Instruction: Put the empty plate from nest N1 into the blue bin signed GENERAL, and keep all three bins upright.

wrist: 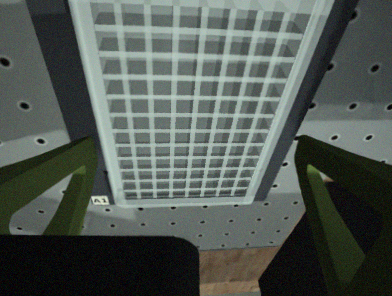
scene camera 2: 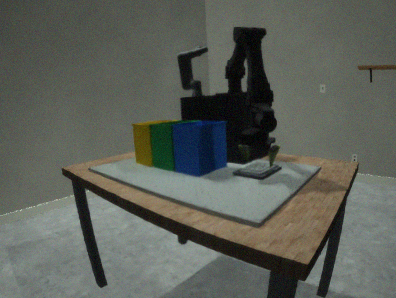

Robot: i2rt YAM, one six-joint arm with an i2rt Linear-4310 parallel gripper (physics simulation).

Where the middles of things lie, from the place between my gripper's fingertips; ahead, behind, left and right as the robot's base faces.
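Positions counted from my hand: pale plate (wrist: 189,108), 1 cm ahead and 1 cm below; blue bin (scene camera 2: 199,147), 9 cm ahead, 21 cm to the right and 6 cm above; green bin (scene camera 2: 162,133), 10 cm ahead, 34 cm to the right and 6 cm above; yellow bin (scene camera 2: 142,131), 11 cm ahead, 47 cm to the right and 6 cm above.
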